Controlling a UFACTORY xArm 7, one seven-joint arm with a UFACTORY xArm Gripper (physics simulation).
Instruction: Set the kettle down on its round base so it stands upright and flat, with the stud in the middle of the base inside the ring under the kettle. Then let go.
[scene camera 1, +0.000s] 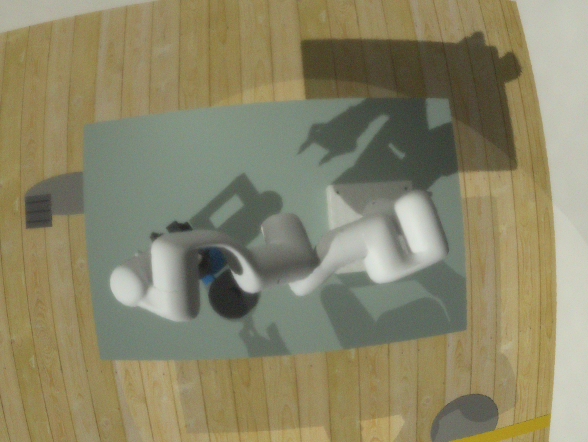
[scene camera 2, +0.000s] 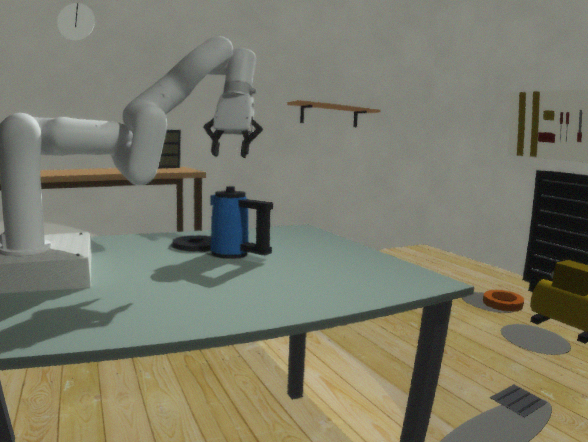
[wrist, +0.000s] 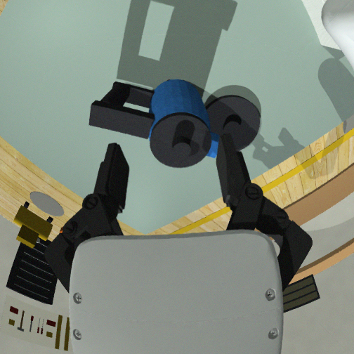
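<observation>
The blue kettle (scene camera 1: 215, 259) (scene camera 2: 229, 225) (wrist: 177, 100) with black lid and handle stands upright on the table, beside its base. Its handle (scene camera 2: 263, 227) (wrist: 120, 117) points away from the arm's mount. The round black base (scene camera 1: 233, 302) (scene camera 2: 186, 244) (wrist: 247, 112) lies flat on the table; in scene camera 2 the kettle hides its right edge. The stud (wrist: 232, 121) shows dark in the base's middle. The ring under the kettle is hidden. My gripper (scene camera 2: 230, 153) (wrist: 169, 150) is open and empty, well above the kettle's lid. In scene camera 1 the arm mostly hides the gripper.
The green table (scene camera 1: 150, 165) (scene camera 2: 300, 295) carries the arm's white mount block (scene camera 1: 340, 200) (scene camera 2: 60, 272). The kettle's shadow falls across the table. A wooden wall shelf (scene camera 2: 332, 106) and a workbench (scene camera 2: 190, 173) are in the background.
</observation>
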